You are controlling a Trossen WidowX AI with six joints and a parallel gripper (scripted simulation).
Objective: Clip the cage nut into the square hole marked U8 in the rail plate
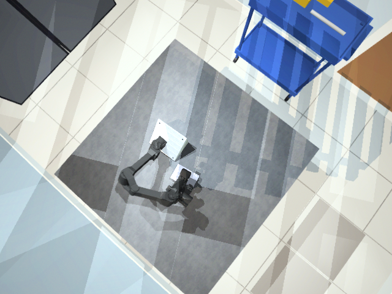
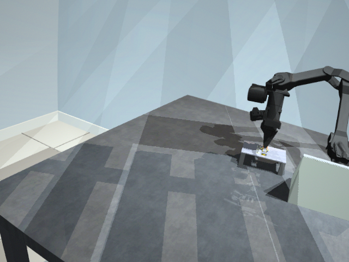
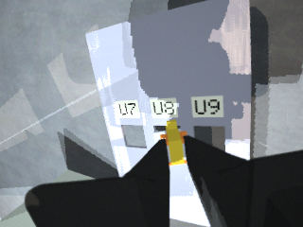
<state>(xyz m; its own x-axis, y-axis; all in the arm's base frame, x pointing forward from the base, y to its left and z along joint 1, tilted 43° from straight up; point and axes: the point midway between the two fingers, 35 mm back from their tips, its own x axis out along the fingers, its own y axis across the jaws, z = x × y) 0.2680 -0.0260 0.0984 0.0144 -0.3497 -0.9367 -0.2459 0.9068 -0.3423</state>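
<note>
Now: the cage nut 1 cm below my gripper tip.
</note>
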